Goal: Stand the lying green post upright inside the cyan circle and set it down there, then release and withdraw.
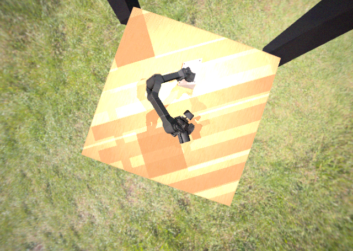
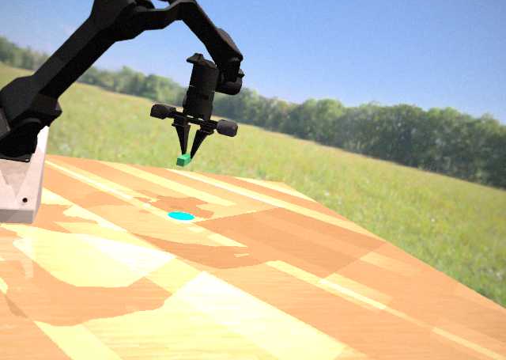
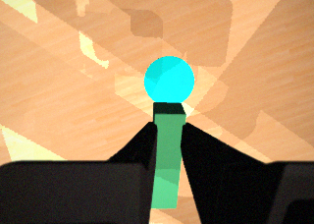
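The cyan circle is 1 cm ahead of my gripper tip and 14 cm below it. From my gripper tip the other things lie so: green post: 1 cm behind, 2 cm to the right.
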